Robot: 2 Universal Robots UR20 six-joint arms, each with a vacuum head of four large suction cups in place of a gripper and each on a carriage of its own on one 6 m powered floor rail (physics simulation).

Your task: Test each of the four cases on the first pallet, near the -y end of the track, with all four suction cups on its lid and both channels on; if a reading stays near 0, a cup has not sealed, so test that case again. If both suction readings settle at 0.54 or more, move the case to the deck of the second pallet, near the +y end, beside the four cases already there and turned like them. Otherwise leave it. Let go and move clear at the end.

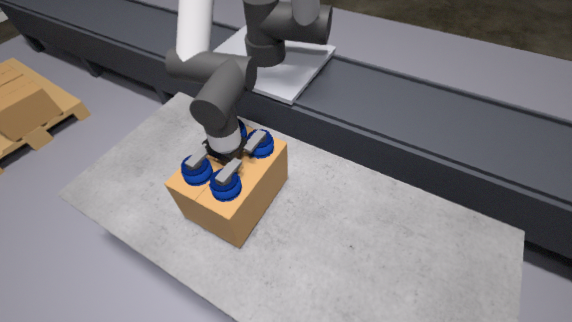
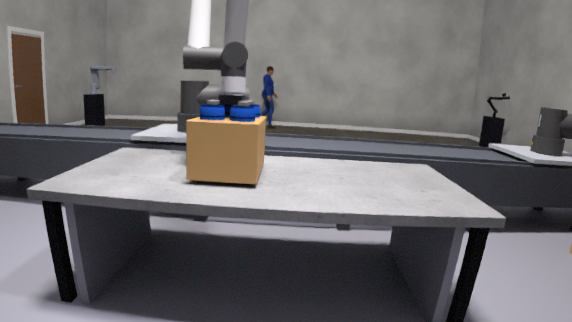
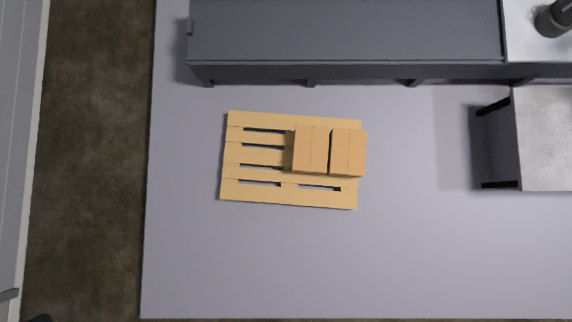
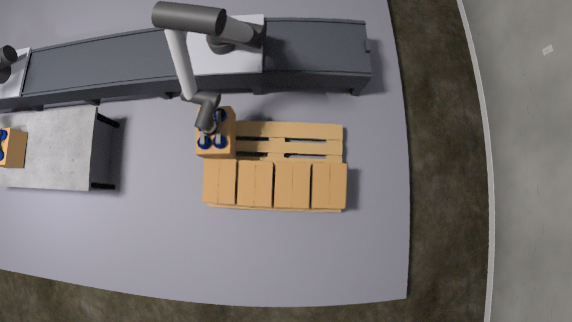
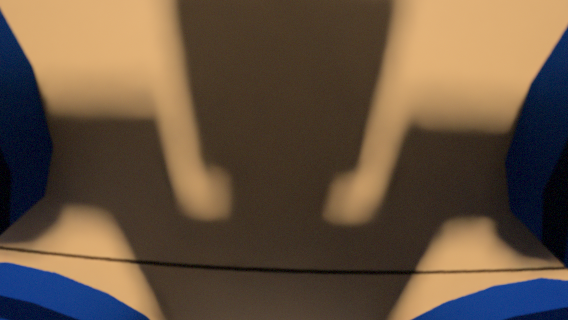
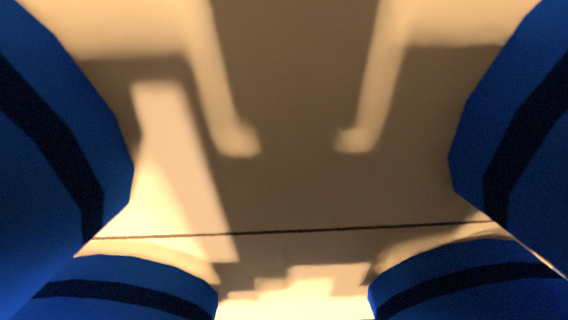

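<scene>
My left gripper (image 4: 212, 129) (image 5: 282, 200) has its cups on the lid of a case (image 4: 230, 137), which hangs over or rests at the back left corner of the second pallet (image 4: 310, 131), behind the row of cases (image 4: 219, 182). Whether it touches the deck is unclear. My right gripper (image 1: 230, 159) (image 2: 230, 111) (image 6: 292, 210) has its cups flat on the lid of another case (image 1: 260, 200) (image 2: 225, 150) (image 4: 17, 150), at or just above the table top. Two cases (image 3: 311, 150) (image 3: 348, 152) stand side by side on the first pallet (image 3: 290, 197). Neither suction reading shows.
The grey table (image 1: 375, 240) (image 2: 350, 185) (image 3: 545, 140) (image 4: 65, 150) stands between the pallets. The rail (image 1: 425, 110) (image 3: 345, 35) (image 4: 310, 50) runs behind them. The left carriage (image 4: 245, 62) is behind the second pallet; the right carriage (image 1: 285, 82) is behind the table. A person (image 2: 269, 92) is beyond the rail.
</scene>
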